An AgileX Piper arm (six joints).
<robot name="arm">
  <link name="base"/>
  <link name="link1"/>
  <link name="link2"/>
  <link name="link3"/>
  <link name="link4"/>
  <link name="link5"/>
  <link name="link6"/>
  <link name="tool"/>
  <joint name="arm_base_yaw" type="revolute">
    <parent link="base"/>
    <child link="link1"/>
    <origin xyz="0 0 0.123" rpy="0 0 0"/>
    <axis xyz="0 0 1"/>
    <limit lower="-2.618" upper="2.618"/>
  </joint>
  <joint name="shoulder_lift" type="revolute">
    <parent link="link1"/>
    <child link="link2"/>
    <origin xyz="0 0 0" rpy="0 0 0"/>
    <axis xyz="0 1 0"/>
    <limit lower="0" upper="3.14"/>
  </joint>
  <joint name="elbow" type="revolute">
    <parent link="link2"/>
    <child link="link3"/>
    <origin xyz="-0.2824 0 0.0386" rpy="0 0 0"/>
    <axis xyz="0 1 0"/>
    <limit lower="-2.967" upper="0"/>
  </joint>
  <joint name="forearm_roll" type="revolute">
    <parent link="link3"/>
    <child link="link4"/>
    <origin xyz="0.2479 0 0.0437" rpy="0 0 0"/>
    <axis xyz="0.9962 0 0.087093"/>
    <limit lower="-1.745" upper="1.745"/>
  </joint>
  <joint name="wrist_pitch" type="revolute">
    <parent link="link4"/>
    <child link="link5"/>
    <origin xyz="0 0 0" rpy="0 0 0"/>
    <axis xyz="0 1 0"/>
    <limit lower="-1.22" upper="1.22"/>
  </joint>
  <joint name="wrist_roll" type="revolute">
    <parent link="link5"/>
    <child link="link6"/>
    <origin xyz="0.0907 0 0.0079" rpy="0 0 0"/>
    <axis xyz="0.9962 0 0.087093"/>
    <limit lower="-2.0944" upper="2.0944"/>
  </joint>
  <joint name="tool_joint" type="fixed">
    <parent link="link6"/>
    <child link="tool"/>
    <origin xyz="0 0 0" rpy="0 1.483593 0"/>
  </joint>
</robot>
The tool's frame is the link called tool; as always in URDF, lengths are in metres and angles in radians.
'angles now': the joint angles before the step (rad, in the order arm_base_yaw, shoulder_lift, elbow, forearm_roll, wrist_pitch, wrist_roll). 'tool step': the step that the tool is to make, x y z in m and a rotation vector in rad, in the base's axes. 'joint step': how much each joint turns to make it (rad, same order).
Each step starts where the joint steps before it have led.
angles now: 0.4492, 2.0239, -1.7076, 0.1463, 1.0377, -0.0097
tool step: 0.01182, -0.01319, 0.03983, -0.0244, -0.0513, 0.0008
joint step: -0.0323, -0.0018, -0.1534, -0.0426, 0.1211, -0.0125
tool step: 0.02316, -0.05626, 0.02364, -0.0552, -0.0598, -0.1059
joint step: -0.1255, -0.0009, -0.0897, -0.0675, 0.0547, -0.0148
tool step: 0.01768, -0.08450, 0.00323, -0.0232, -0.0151, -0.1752
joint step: -0.1922, 0.0000, -0.0118, -0.0187, 0.0019, -0.0187
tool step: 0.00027, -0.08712, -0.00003, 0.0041, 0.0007, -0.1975
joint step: -0.1984, 0.0000, 0.0001, 0.0044, 0.0006, -0.0008
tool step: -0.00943, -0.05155, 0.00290, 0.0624, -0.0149, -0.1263
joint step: -0.1315, -0.0069, 0.0014, 0.0652, 0.0012, -0.0033
